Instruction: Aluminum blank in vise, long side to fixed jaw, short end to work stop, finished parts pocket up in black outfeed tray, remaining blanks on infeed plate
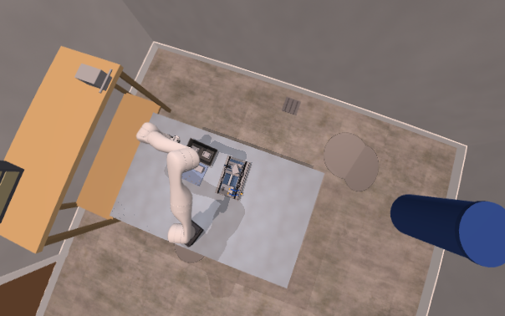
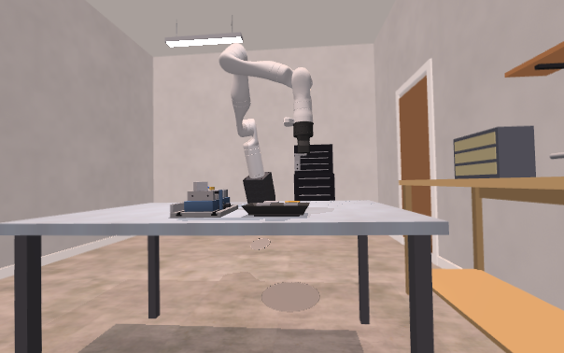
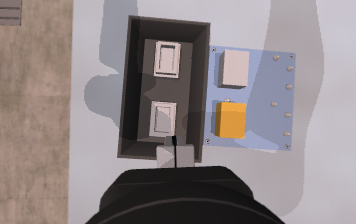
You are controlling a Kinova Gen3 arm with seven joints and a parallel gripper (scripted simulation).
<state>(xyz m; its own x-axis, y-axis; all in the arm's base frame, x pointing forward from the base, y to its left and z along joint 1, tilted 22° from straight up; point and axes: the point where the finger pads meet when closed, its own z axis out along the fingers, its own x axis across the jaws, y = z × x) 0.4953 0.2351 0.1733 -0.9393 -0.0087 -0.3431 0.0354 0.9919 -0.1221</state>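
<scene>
My gripper is now 110 mm past the vise, 370 mm to the left of it and 140 mm above it. Round my hand: yellow brass blank 100 mm behind, 20 mm to the right, 160 mm below.
</scene>
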